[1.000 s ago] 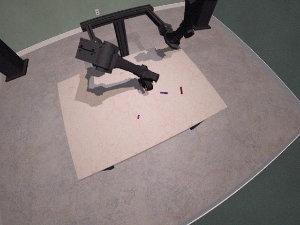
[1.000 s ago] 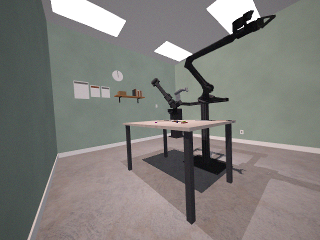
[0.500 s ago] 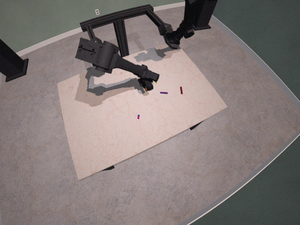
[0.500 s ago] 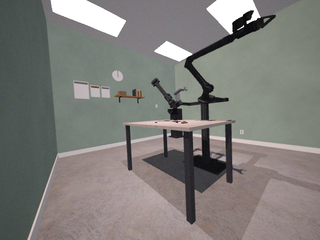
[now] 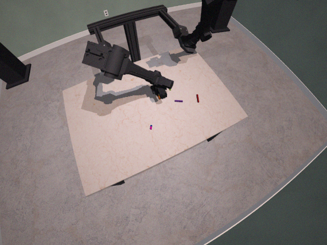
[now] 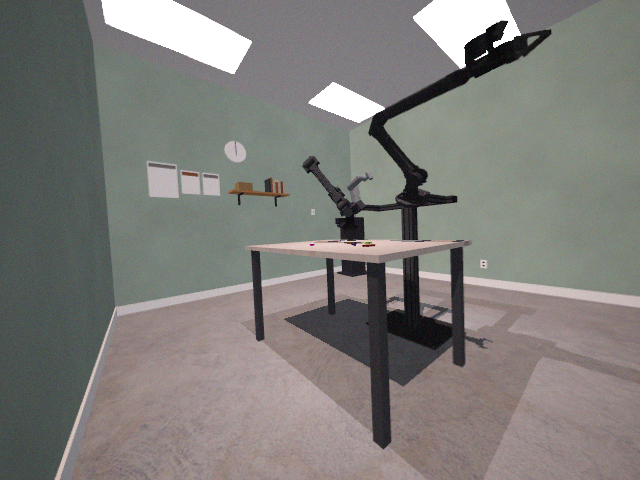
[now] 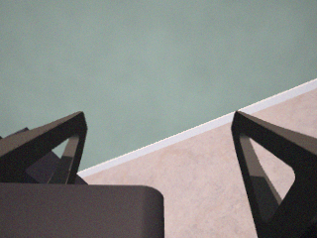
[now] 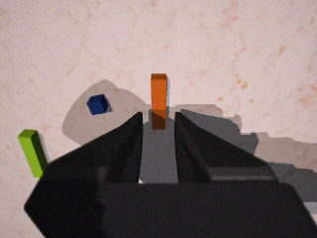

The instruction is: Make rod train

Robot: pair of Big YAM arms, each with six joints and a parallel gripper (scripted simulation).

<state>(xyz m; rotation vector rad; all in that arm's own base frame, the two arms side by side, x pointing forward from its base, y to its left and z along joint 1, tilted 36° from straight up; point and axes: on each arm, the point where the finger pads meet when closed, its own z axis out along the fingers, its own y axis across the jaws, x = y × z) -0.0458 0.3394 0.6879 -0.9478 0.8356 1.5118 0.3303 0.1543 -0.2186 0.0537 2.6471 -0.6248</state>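
Now: right hand 2 cm above the orange rod. Round my right hand: purple rod: 13 cm to the left, 9 cm ahead, 2 cm below; then magenta rod: 22 cm ahead, 13 cm to the right, 2 cm below; then lime rod: 11 cm to the left, 5 cm behind, 2 cm below.
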